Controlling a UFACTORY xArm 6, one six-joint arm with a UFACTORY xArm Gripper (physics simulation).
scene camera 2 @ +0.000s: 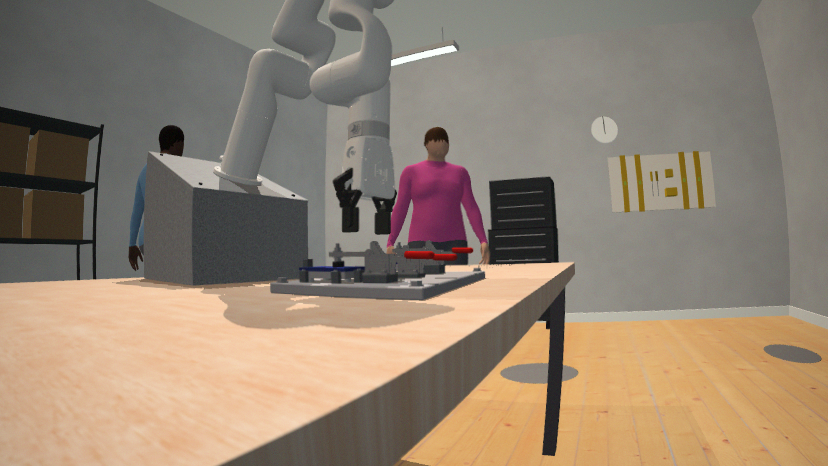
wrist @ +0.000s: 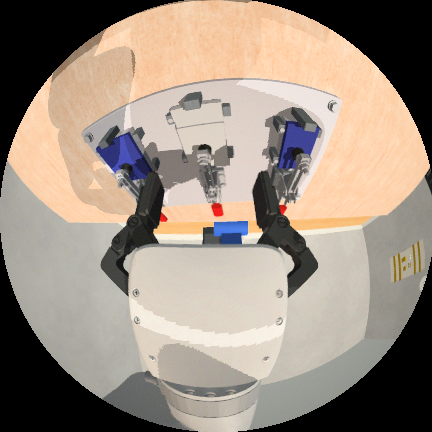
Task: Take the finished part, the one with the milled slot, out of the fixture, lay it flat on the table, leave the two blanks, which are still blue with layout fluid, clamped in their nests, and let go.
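Places are measured from the arm's base along level axes (x down, y ahead, z right), in metres.
Where they show: gripper, fingertip midpoint: (scene camera 2: 367, 233) (wrist: 207, 178); arm's base, link origin: (scene camera 2: 237, 177).
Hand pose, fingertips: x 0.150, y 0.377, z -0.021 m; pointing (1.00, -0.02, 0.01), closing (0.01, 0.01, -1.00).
Observation:
Each offset is from my fingertips to the top centre of the thing. "*": to the spot under its first point. Level surfaces: height alone.
The finished part @[dx +0.058, dy -0.001, dz +0.008 m] (wrist: 199, 136), a pale plate with a thin slot line across it, lies in the middle nest of the grey fixture plate @[dx +0.074, dy +0.052, dz +0.000 m] (wrist: 250, 140) (scene camera 2: 347, 291). The tip of the middle toggle clamp @[* dx +0.037, dy +0.059, dz -0.004 m] (wrist: 212, 185) is over its near edge. Blue blanks @[dx +0.053, dy +0.020, dz +0.116 m] (wrist: 119, 152) @[dx +0.048, dy -0.006, dz -0.103 m] (wrist: 300, 142) sit in the left and right nests under their clamp tips. One blue blank @[* dx +0.056, dy +0.046, dz +0.142 m] (scene camera 2: 333, 269) shows edge-on in the scene view; the finished part cannot be made out there. My gripper (wrist: 207, 178) (scene camera 2: 366, 229) is open and empty, pointing down above the fixture, clear of the clamps.
Red clamp handles @[* dx +0.037, dy +0.159, dz +0.105 m] (scene camera 2: 418, 254) @[* dx +0.033, dy +0.127, dz -0.113 m] (scene camera 2: 462, 250) @[dx +0.037, dy +0.138, dz -0.012 m] (wrist: 217, 209) lie low on the fixture's handle side. The wooden table @[dx +0.089 m] (scene camera 2: 144, 358) surrounds the plate. The grey robot pedestal (scene camera 2: 249, 237) stands behind left. A person in pink (scene camera 2: 435, 202) stands beyond the table.

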